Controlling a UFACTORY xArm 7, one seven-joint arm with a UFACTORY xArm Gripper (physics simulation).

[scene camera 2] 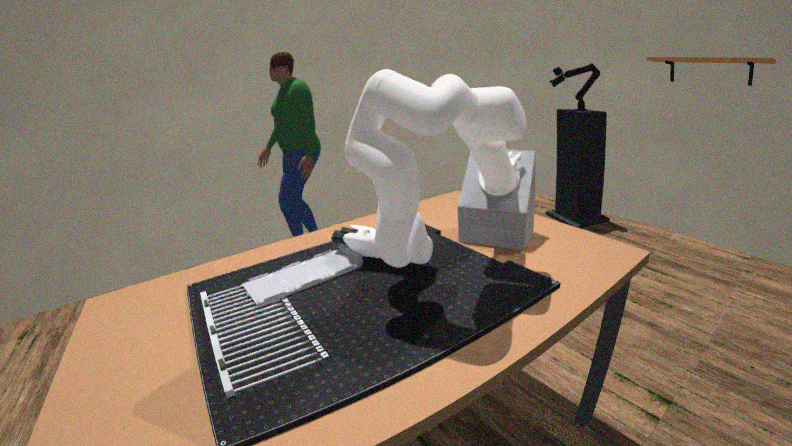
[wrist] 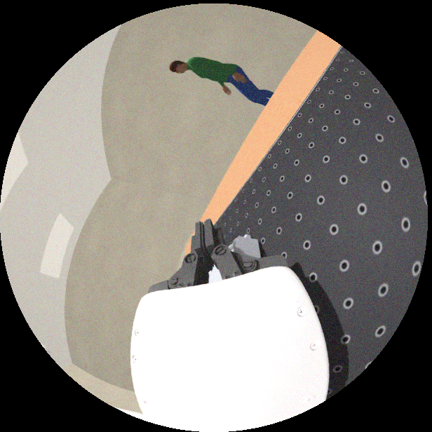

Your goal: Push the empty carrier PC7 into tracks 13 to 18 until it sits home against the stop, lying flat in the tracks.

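Places are measured from the arm's base along level axes (x ahead, y left, z up), in centimetres.
Pixels of known places: gripper, between the fingertips: (scene camera 2: 333, 235); arm's base, origin of its link: (scene camera 2: 499, 177).
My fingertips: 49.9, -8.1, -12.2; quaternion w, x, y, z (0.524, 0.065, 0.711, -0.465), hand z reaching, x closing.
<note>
For each thing: its top centre in the pictures, then the offset to it from my fingertips, as dx, dy, dz. "*": a spot on its surface instead. Level surfaces: height alone.
- empty carrier PC7, centre of its top: (scene camera 2: 300, 267) +11.1, +11.5, -2.7
- white stop bar, a spot on its surface: (scene camera 2: 216, 339) * +31.8, +36.9, -4.1
- black perforated board, height of its surface: dz -5.7
- wooden table, height of its surface: dz -7.0
The empty carrier PC7 (scene camera 2: 302, 276) (wrist: 247, 247), a long pale tray, has its front end over the far side of the rodded tracks (scene camera 2: 277, 374). Its rear end lies beside the gripper, over the black board. Bare rods show between its front end and the white stop bar (scene camera 2: 216, 339). The track numbers are too small to read, and I cannot tell whether the front end lies fully flat. My gripper (scene camera 2: 338, 235) (wrist: 207, 230) is shut and empty, low at the carrier's rear end, with its fingertips pointing toward the table's far edge. Contact with the carrier is hidden.
The black perforated board (scene camera 2: 354, 332) (wrist: 362, 209) lies on the wooden table (scene camera 2: 127, 332) (wrist: 260, 135). A row of small white labels (scene camera 2: 304, 326) runs along the tracks' open ends. The grey base block (scene camera 2: 493, 227) stands at the back right. A person (scene camera 2: 296, 116) (wrist: 212, 69) stands beyond the table.
</note>
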